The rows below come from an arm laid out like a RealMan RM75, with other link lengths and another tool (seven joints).
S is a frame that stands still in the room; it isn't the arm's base.
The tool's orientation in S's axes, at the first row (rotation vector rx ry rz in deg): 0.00 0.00 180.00
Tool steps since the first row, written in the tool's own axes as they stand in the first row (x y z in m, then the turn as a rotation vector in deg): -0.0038 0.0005 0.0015 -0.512 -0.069 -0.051; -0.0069 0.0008 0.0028 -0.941 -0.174 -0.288; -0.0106 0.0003 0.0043 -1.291 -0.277 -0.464; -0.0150 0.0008 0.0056 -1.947 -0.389 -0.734; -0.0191 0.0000 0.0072 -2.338 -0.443 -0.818
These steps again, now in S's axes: 0.0038 -0.0005 0.0015 0.512 0.069 -0.051; 0.0069 -0.0008 0.0028 0.941 0.174 -0.288; 0.0106 -0.0003 0.0043 1.291 0.277 -0.464; 0.0150 -0.0008 0.0056 1.947 0.389 -0.734; 0.0191 0.0000 0.0072 2.338 0.443 -0.818
